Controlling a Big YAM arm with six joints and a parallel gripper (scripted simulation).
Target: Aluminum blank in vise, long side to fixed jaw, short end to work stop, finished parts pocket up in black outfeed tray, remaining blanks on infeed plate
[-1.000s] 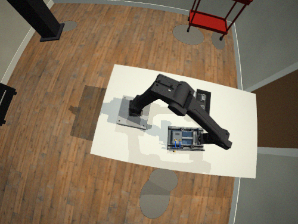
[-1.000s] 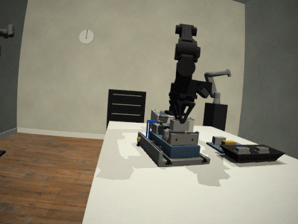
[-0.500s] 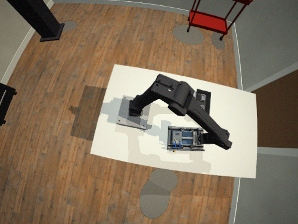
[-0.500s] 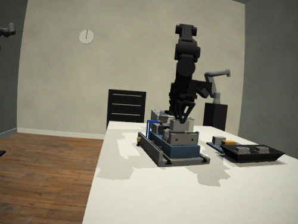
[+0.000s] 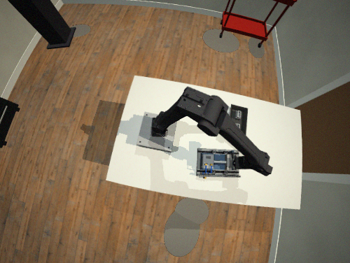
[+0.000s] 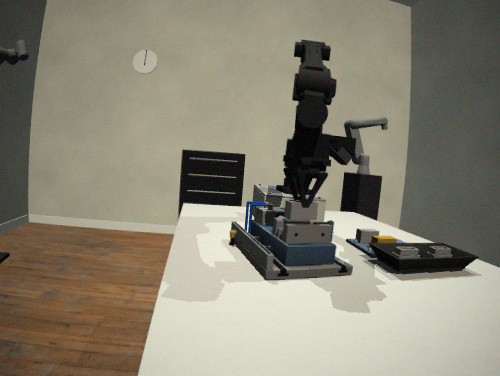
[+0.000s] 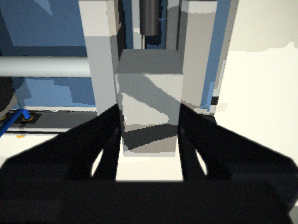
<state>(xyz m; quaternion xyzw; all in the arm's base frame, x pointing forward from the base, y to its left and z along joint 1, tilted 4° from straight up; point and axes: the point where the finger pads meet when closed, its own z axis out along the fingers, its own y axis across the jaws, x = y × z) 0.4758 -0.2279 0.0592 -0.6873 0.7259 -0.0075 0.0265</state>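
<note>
My gripper is now 50 mm to the right of the dark rod and 50 mm above it. Also, from my hand: yellow brass blank: 40 mm behind, 290 mm to the left, 110 mm below; then light cylinder: 90 mm behind, 10 mm to the left, 60 mm below; then vise: 70 mm behind, 10 mm to the left, 100 mm below.
</note>
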